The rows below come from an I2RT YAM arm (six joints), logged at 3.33 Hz.
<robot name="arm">
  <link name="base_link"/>
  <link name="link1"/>
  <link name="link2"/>
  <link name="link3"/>
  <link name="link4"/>
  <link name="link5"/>
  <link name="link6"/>
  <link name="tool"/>
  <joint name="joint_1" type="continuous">
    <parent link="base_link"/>
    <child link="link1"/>
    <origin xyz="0 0 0.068"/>
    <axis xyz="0 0 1"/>
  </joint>
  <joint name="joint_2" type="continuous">
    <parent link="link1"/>
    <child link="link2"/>
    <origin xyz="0.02 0.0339 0.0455" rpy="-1.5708 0 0"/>
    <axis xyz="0 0 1"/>
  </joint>
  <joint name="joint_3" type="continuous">
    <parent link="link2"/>
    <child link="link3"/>
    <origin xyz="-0.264 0 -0.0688" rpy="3.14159 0 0"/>
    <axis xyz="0 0 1"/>
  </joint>
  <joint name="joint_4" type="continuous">
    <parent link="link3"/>
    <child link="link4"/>
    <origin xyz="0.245 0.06 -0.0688"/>
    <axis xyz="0 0 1"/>
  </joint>
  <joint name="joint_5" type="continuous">
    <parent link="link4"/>
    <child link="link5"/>
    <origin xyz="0.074 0.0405 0.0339" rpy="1.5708 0 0"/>
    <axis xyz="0 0 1"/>
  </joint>
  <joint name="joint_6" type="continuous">
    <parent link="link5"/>
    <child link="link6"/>
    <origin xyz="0.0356 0 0.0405" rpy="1.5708 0 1.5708"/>
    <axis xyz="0 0 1"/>
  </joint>
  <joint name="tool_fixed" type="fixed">
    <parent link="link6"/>
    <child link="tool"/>
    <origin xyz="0 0 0" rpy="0 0 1.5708"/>
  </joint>
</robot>
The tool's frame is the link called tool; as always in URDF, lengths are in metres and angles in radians. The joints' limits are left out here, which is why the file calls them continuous.
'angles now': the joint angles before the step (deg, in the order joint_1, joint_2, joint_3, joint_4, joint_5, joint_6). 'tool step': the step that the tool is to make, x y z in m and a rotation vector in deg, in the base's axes. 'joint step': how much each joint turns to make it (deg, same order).
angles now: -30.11 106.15 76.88 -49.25 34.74 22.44
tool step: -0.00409 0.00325 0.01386 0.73 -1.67 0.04
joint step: 0.00 -2.19 0.48 -1.77 -1.45 0.32
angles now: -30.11 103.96 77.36 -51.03 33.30 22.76
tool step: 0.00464 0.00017 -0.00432 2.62 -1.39 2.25
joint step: 0.11 0.66 0.00 1.43 -3.36 -1.68
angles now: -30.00 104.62 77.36 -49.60 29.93 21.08
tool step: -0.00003 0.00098 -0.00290 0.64 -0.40 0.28
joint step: 0.07 0.00 -0.63 0.68 -0.78 -0.04
